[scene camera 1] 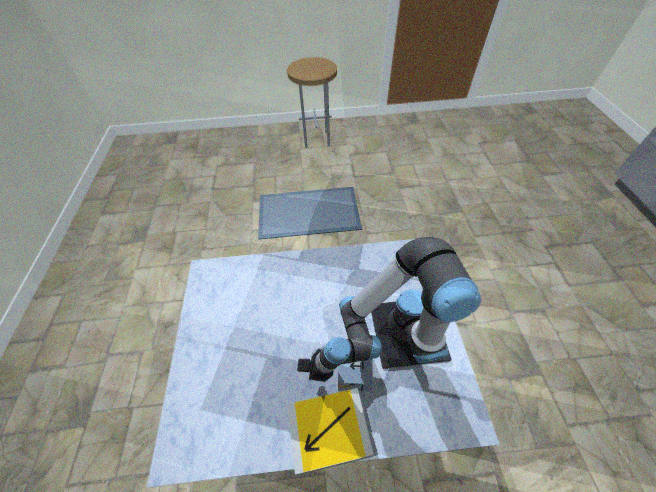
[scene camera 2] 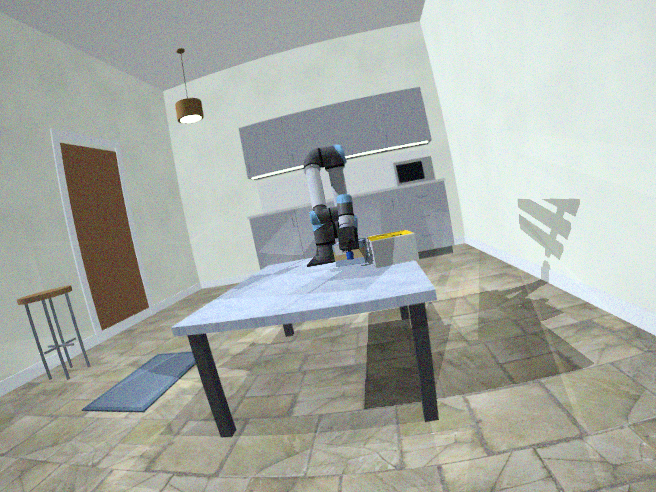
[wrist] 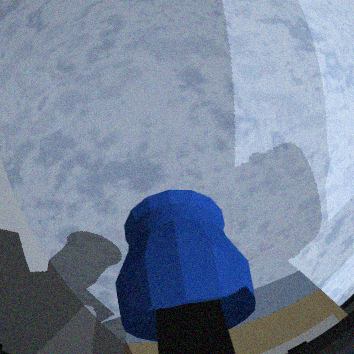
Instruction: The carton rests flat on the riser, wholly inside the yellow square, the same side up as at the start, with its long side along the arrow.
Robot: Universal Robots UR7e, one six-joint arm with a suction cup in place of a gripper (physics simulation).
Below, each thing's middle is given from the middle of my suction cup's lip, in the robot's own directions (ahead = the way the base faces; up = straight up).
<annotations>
I see my suction cup 15 cm past the carton (wrist: 293, 307) and 3 cm to the left of it. From my suction cup the other things lie so: riser (scene camera 1: 330, 430) 6 cm behind, 19 cm to the left.
</annotations>
